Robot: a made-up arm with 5 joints.
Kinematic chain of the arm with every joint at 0, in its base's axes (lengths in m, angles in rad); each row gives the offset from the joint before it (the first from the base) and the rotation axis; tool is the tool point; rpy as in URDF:
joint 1: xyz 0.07 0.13 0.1 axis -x
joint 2: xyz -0.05 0 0 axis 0.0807 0.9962 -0.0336
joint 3: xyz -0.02 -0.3 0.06 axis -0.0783 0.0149 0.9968
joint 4: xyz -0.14 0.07 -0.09 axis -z
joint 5: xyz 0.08 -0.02 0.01 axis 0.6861 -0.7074 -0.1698
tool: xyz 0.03 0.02 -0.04 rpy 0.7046 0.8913 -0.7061
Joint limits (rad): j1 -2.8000..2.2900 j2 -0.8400..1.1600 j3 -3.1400..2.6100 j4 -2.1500..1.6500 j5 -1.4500..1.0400
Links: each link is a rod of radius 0.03 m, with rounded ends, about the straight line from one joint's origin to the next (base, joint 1, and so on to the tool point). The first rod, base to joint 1, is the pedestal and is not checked.
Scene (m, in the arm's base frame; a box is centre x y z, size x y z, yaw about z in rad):
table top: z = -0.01
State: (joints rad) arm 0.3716 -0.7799 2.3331 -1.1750 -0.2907
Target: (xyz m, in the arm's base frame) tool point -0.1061 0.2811 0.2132
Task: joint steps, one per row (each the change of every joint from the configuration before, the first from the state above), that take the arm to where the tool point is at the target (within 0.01 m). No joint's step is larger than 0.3 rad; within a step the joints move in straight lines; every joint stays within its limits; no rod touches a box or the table.
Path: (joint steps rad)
1: 0.2277 0.2539 -0.2819 0.0324 0.1208
2: 0.2277 0.2539 -0.2819 0.0324 0.1209
3: 0.2277 0.2539 -0.2819 0.0323 0.1208
4: 0.2277 0.2540 -0.2819 0.0324 0.1209
5: 0.2277 0.2539 -0.2819 0.0324 0.1208
6: 0.2276 0.2539 -0.2819 0.0324 0.1209
7: 0.2277 0.2539 -0.2819 0.0324 0.1208

